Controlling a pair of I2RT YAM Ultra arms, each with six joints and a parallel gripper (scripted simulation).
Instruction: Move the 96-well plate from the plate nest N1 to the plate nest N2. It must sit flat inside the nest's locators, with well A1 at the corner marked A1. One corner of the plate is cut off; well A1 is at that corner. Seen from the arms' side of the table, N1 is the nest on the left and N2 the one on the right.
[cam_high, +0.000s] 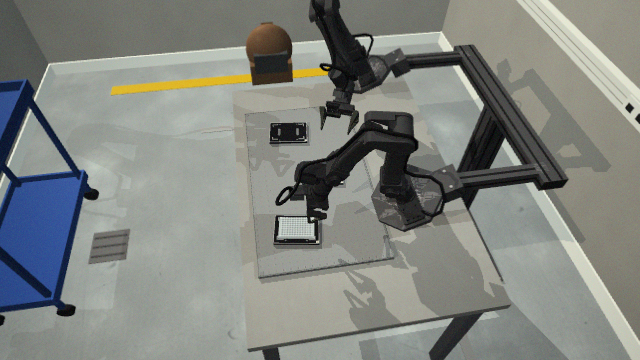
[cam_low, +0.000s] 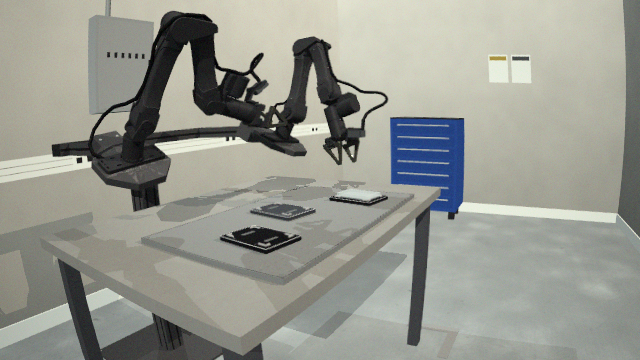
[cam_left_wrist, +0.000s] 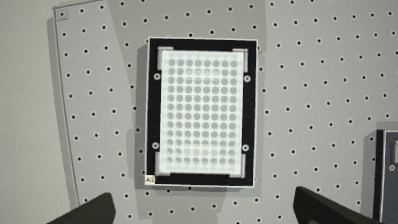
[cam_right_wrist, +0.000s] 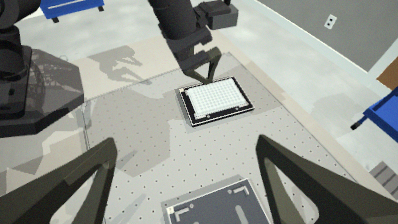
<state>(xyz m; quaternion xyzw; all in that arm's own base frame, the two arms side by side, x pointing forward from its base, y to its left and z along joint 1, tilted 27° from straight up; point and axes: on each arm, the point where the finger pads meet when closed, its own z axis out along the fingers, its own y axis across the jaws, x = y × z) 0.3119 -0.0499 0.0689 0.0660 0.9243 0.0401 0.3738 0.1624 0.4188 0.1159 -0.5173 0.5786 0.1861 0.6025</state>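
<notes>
Now: left hand 50 mm short of the white 96-well plate, 10 mm to the left of it and 110 mm above it.
</notes>
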